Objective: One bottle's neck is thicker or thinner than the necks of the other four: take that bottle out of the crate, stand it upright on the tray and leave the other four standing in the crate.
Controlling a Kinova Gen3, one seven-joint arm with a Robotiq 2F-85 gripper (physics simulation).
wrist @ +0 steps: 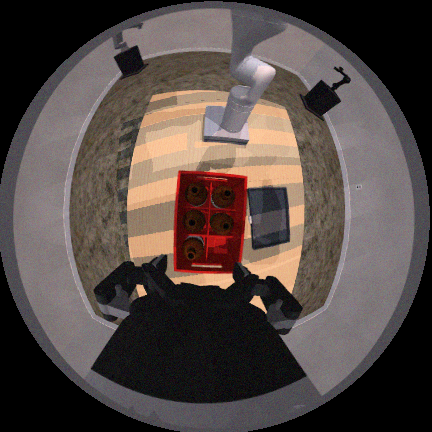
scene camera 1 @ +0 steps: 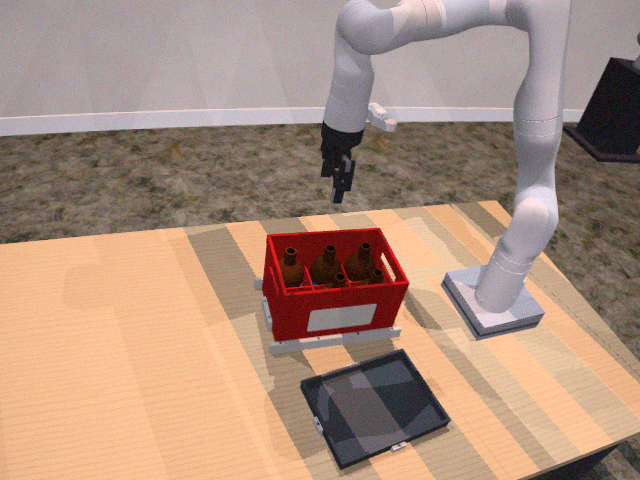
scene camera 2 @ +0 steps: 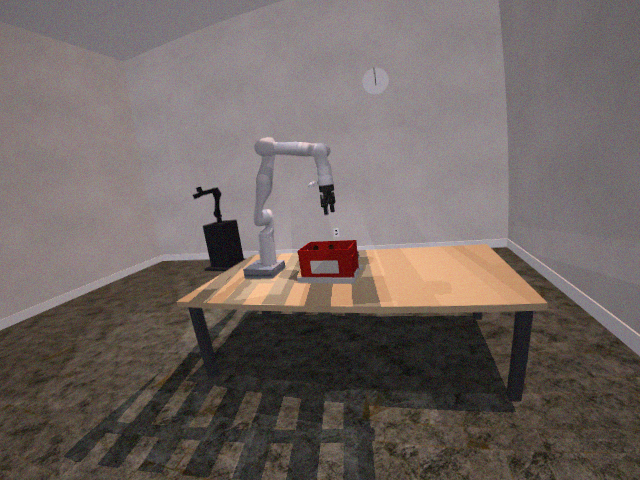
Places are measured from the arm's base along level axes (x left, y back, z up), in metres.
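Pixels of known places: gripper, fingertip midpoint: (wrist: 199, 265) (scene camera 1: 330, 189) (scene camera 2: 329, 213); arm's base at its link origin: (wrist: 231, 124) (scene camera 1: 491, 299) (scene camera 2: 269, 263).
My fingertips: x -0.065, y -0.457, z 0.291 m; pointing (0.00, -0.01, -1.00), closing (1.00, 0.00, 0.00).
Observation:
Ahead of a thing's pixels: the offset from my fingertips to its top centre. "*": to the spot under its first point.
The red crate @[dx +0.017, dy +0.039, dz -0.171 m] (scene camera 1: 292, 317) (scene camera 2: 305, 267) (wrist: 176, 220) stands on the table. Five brown bottles stand upright in it: back left (scene camera 1: 290, 271) (wrist: 193, 247), back middle (scene camera 1: 325, 267) (wrist: 194, 221), back right (scene camera 1: 360, 264) (wrist: 196, 194), front middle (scene camera 1: 339, 280) (wrist: 222, 223) and front right (scene camera 1: 377, 276) (wrist: 223, 196), as scene camera 1 sees them. The front-left compartment is empty. I cannot tell which neck differs. The dark tray @[* dx +0.293, dy +0.100, dz -0.341 m] (scene camera 1: 382, 408) (wrist: 270, 215) lies empty beside the crate. My gripper (scene camera 1: 341, 192) (scene camera 2: 329, 210) (wrist: 199, 265) is open and empty, high above the crate.
Pale strips @[* dx +0.121, dy +0.039, dz -0.323 m] (scene camera 1: 336, 339) edge the crate's foot. My arm's base (scene camera 1: 485, 304) (scene camera 2: 264, 269) (wrist: 225, 127) stands on the table beside the crate. Small pale blocks @[* dx +0.382, dy +0.104, dz -0.331 m] (scene camera 1: 398, 446) touch the tray's edge. A black pedestal (scene camera 2: 222, 244) with a small arm stands beyond the table.

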